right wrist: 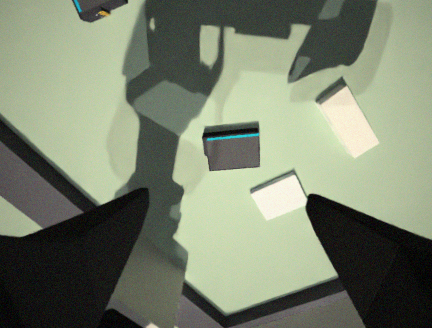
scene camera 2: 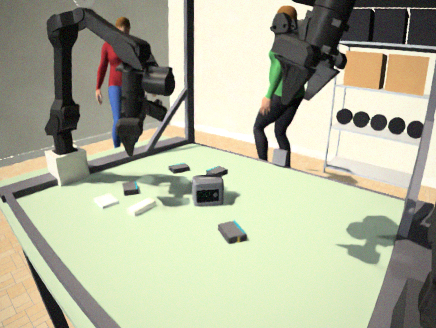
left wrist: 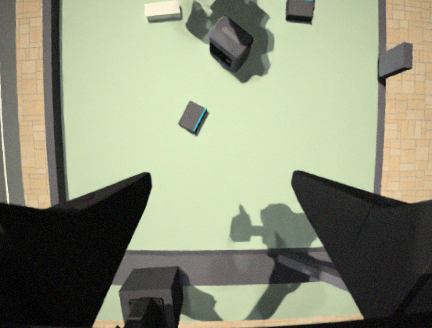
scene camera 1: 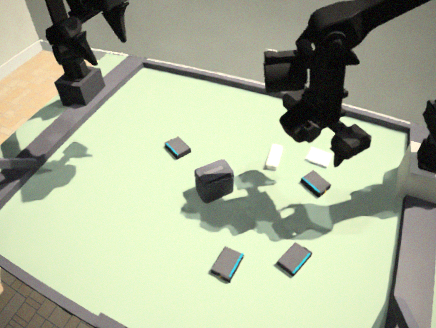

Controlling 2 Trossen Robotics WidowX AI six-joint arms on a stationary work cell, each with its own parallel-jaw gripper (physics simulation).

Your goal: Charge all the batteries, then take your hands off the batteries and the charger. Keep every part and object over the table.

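Observation:
The dark grey charger stands mid-table, with a pale strip on its top and a green display on its front. Several flat grey batteries with a blue edge lie loose around it: one far left of it, two near the front, one at the right. My right gripper is open and empty, hovering above that right battery, which shows in the right wrist view. My left gripper is open and empty, raised high by its base, far from everything.
Two white blocks lie just behind the right battery, under the right gripper. A raised grey border runs around the table. The left arm's base stands at the far left corner.

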